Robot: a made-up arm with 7 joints.
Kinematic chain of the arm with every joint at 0, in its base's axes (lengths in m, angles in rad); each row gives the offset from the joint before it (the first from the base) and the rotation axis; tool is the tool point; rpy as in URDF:
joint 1: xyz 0 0 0.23 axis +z
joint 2: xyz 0 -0.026 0.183 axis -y
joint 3: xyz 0 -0.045 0.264 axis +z
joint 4: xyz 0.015 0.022 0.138 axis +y
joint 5: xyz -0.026 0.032 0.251 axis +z
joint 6: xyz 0 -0.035 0.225 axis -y
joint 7: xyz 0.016 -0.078 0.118 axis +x
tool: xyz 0 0 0 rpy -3.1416 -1.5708 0
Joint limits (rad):
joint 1: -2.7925..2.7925
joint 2: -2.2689..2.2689
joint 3: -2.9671..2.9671
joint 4: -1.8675..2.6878
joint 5: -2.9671..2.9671
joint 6: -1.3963..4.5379
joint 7: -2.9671..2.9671
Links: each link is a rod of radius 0.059 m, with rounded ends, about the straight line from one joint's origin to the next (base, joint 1, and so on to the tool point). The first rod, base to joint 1, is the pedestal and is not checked.
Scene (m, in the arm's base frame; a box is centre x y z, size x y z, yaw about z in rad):
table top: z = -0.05
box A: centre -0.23 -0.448 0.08 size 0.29 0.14 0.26 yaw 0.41
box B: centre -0.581 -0.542 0 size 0.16 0.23 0.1 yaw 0.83
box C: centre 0.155 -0.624 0 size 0.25 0.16 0.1 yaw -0.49
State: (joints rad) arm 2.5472 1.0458 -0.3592 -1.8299 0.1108 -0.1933 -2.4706
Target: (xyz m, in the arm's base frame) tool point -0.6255 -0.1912 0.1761
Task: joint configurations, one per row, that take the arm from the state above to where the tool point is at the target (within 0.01 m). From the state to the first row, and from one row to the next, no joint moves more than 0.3 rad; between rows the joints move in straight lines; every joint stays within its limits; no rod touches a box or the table.
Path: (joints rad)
1: 2.3144 0.8572 -0.5740 -1.8424 0.0472 0.0201 -2.4706
2: 2.0816 0.6686 -0.7887 -1.8550 -0.0164 0.2334 -2.4706
3: 1.8487 0.4800 -1.0035 -1.8675 -0.0799 0.4468 -2.4706
4: 1.6240 0.7040 -1.0116 -1.7815 -0.0004 0.2959 -2.4706
5: 1.3993 0.9280 -1.0198 -1.6955 0.0791 0.1451 -2.4706
6: 1.1746 1.1519 -1.0279 -1.6095 0.1586 -0.0057 -2.4706
7: 0.9499 1.3759 -1.0360 -1.5236 0.2382 -0.1565 -2.4706

